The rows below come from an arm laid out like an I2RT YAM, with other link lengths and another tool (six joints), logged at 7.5 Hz.
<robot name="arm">
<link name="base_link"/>
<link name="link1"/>
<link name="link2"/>
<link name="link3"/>
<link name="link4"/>
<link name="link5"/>
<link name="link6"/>
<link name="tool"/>
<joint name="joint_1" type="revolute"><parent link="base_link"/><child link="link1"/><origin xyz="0 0 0.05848"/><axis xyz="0 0 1"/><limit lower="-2.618" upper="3.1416"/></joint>
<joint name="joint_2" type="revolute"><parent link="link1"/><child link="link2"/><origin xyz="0.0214 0.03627 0.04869" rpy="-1.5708 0 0"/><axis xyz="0 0 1"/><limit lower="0" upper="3.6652"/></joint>
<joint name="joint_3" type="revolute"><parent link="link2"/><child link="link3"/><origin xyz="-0.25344 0 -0.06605" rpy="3.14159 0 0"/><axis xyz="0 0 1"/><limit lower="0" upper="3.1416"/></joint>
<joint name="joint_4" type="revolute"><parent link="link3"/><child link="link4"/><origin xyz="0.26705 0.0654 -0.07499"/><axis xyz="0 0 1"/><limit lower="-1.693" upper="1.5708"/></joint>
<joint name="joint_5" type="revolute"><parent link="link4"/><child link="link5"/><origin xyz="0.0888 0.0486 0.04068" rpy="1.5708 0 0"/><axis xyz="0 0 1"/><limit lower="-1.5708" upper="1.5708"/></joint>
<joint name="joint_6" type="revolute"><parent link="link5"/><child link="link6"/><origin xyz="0.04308 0 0.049" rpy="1.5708 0 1.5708"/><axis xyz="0 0 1"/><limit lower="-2.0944" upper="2.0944"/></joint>
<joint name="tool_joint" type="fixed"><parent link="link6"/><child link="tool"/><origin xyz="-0.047 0.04 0.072" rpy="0 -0.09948 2.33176"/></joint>
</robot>
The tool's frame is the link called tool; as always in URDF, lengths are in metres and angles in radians.
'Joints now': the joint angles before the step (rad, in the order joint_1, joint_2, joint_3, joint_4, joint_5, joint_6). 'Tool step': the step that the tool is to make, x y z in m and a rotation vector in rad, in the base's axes. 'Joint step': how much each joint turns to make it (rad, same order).
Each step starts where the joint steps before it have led.
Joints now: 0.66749, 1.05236, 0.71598, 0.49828, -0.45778, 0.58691
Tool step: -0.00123, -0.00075, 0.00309, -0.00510, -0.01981, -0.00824
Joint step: 0.00286, -0.01193, 0.00650, -0.01477, 0.00829, -0.01989
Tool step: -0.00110, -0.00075, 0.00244, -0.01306, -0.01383, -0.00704
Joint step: 0.00229, -0.01176, 0.01132, -0.02999, 0.00617, -0.02227
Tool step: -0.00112, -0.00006, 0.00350, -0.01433, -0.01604, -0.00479
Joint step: 0.00395, -0.00820, 0.01770, -0.03284, 0.00536, -0.02466
